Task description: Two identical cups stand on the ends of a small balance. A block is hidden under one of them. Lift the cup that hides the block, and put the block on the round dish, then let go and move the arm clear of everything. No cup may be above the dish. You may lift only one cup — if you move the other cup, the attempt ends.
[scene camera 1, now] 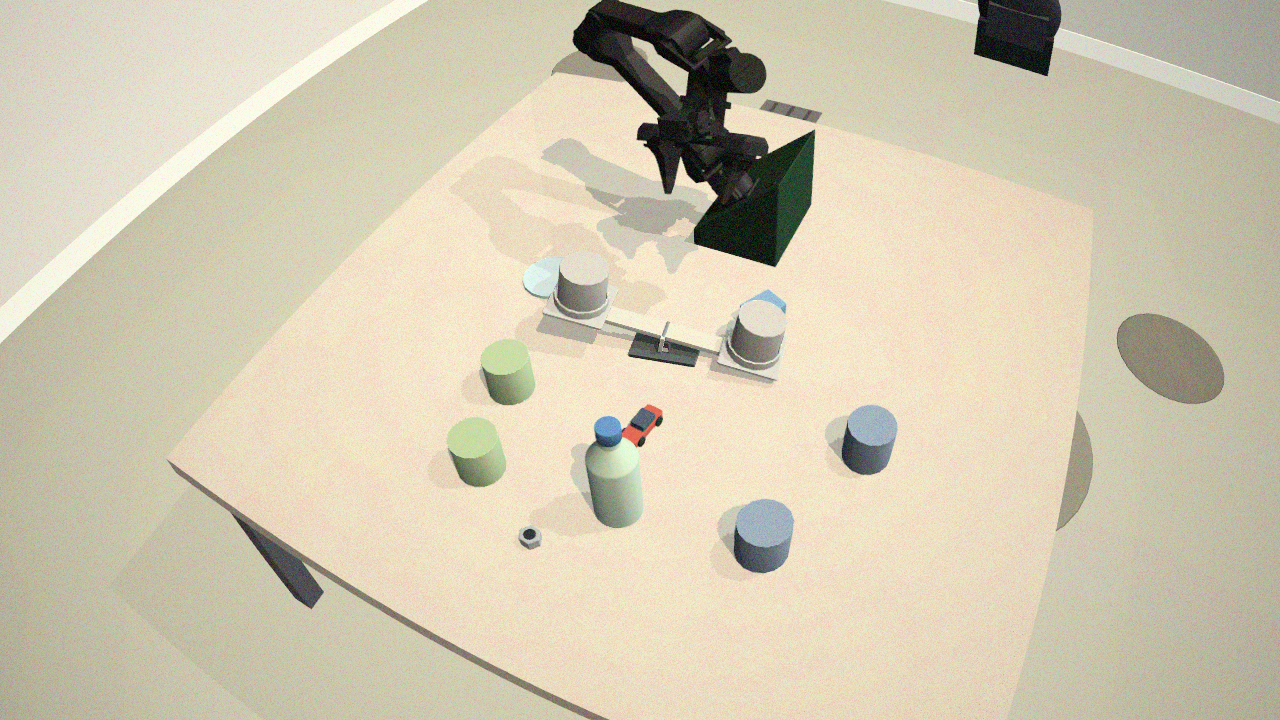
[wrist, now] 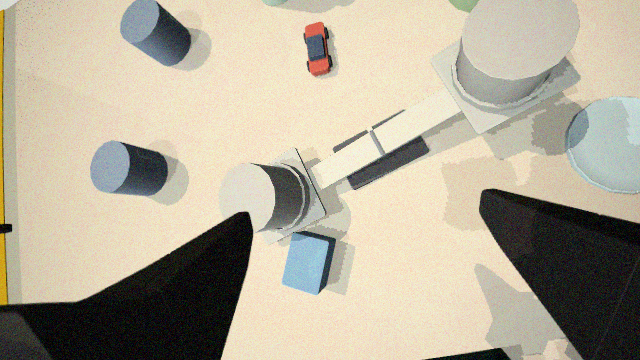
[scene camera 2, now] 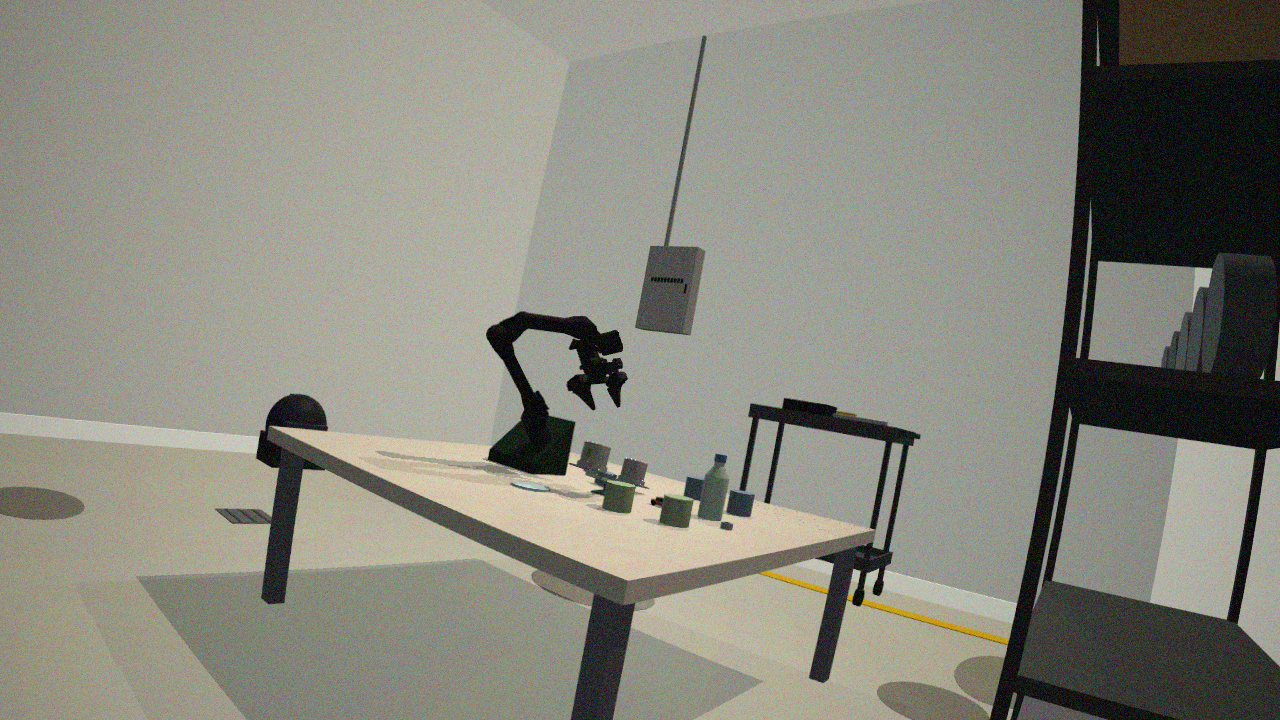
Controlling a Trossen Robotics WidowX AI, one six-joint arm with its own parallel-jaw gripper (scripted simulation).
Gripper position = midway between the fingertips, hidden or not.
Note:
The gripper (scene camera 1: 694, 198) is open, holding nothing. Further things: a cup (scene camera 1: 583, 277), a cup (scene camera 1: 760, 327), a balance (scene camera 1: 656, 340), a light blue box (wrist: 309, 258) and a bottle (scene camera 1: 612, 462).
The balance also shows in the wrist view (wrist: 396, 141). The bottle is seen too in scene camera 2 (scene camera 2: 714, 491). The gripper shows as well in the wrist view (wrist: 364, 211) and in scene camera 2 (scene camera 2: 606, 408).

